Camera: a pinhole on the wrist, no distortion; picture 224 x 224 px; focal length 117.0 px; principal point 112.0 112.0 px. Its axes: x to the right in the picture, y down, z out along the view. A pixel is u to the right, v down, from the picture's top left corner.
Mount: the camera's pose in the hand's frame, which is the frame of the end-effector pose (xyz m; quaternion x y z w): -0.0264 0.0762 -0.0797 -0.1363 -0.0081 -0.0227 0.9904
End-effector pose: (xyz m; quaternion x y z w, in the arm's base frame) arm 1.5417 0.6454 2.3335 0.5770 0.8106 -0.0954 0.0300
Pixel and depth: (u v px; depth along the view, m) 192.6 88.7 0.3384
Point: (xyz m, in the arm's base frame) 1.5461 0.8096 2.0266
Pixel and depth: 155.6 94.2 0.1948
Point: 1.6118 0.6937 2.1999
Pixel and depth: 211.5 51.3 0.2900
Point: 1.4562 0.7939 2.0596
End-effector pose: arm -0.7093 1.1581 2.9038 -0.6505 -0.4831 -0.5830 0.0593
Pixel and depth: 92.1 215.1 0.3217
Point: -0.2864 0.9855 3.0113
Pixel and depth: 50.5 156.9 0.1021
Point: -0.5926 1.0425 2.9070
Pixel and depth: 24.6 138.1 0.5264
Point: -0.1338 0.9882 2.6103
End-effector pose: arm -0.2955 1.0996 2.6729 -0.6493 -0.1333 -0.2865 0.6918
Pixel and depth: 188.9 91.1 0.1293
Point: -0.1921 1.1380 2.6404
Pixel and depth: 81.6 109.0 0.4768
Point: -0.2355 1.5031 2.4692
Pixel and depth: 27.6 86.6 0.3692
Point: -0.4180 1.4498 2.4507
